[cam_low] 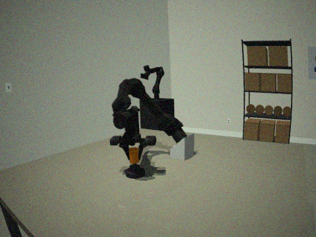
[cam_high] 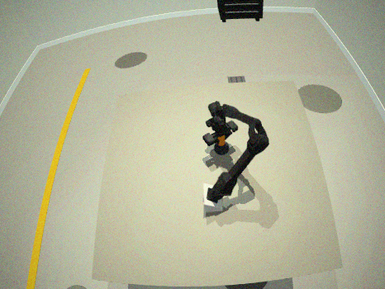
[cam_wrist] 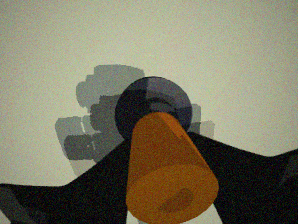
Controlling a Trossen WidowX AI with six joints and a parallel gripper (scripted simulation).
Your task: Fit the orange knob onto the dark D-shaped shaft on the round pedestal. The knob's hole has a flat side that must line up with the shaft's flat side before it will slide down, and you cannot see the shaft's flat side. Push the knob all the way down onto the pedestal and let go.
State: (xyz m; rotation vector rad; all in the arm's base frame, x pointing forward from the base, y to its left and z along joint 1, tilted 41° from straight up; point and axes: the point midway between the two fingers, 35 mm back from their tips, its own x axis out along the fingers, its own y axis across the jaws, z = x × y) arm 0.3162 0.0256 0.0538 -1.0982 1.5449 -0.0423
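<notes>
Now: gripper tip 40 mm above the dark round pedestal. From my gripper tip the other things lie so: orange knob: 20 mm above.
</notes>
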